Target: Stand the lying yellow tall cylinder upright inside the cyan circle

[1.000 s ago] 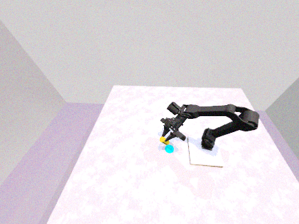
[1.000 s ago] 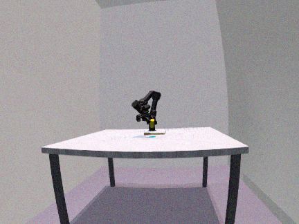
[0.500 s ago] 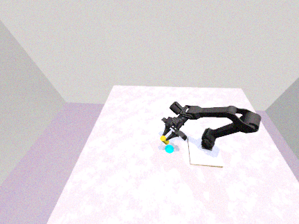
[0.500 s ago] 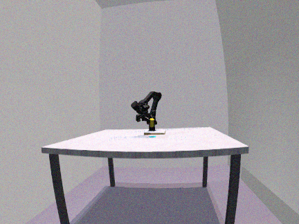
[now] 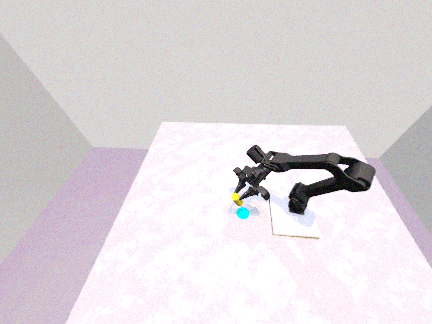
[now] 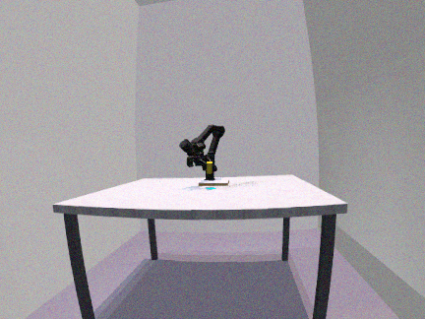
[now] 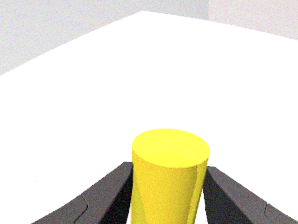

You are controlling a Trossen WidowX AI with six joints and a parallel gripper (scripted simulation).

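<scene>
Now: gripper tip 15 cm above the cyan circle, 4 cm past it and 1 cm to the left of it. The rest, counted from my gripper tip: yellow tall cylinder (2 cm below).
</scene>
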